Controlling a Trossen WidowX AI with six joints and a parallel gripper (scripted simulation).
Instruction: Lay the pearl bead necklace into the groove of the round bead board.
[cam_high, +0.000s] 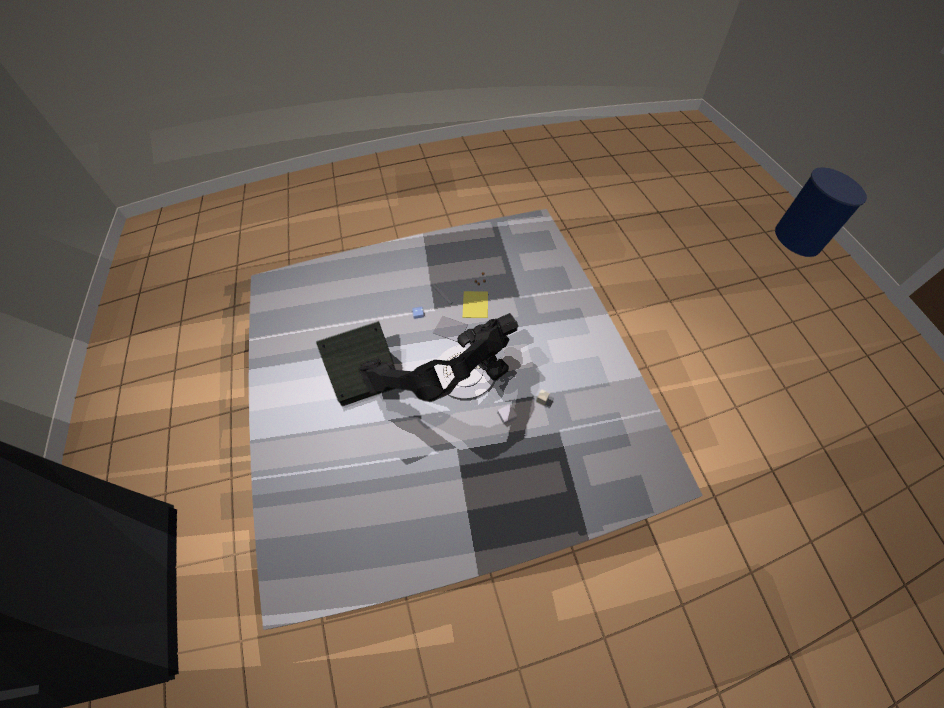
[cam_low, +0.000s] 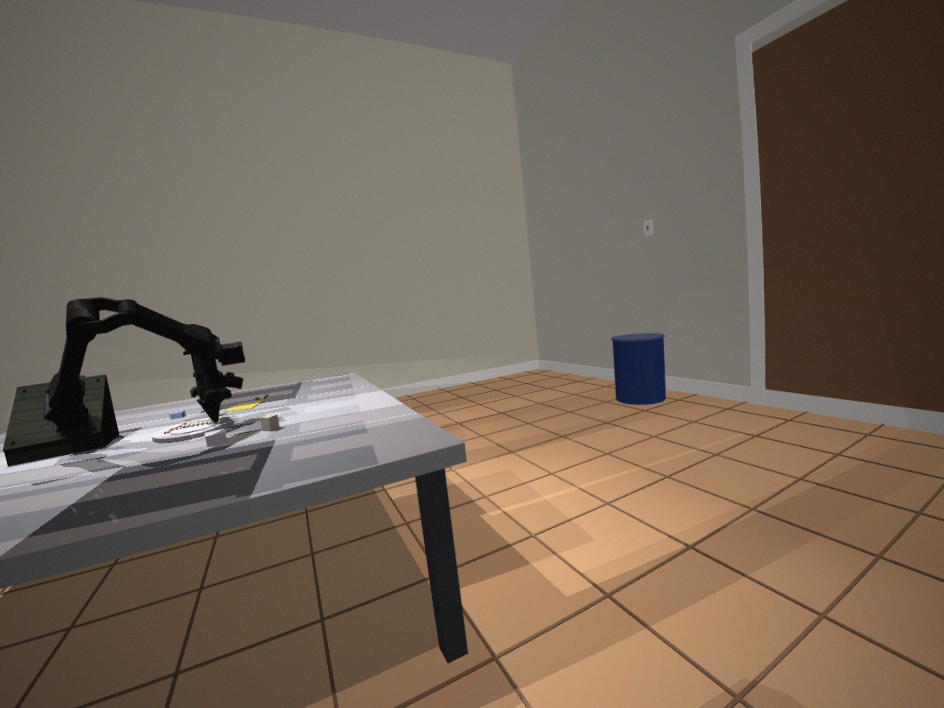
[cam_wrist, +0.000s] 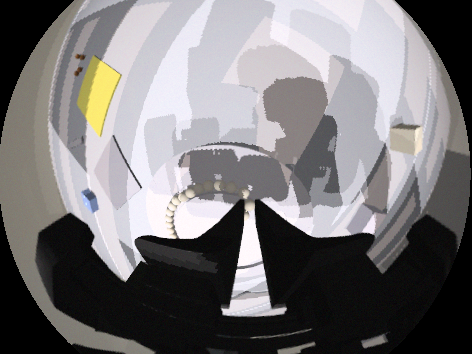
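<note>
Now: gripper tip 6 cm past the round bead board, 1 cm to the right of it and 1 cm above it. Round my gripper tip: grey card 19 cm to the left, 5 cm behind, 1 cm below; beige cube 17 cm to the right, 14 cm ahead; white block 18 cm to the right, 1 cm ahead.
</note>
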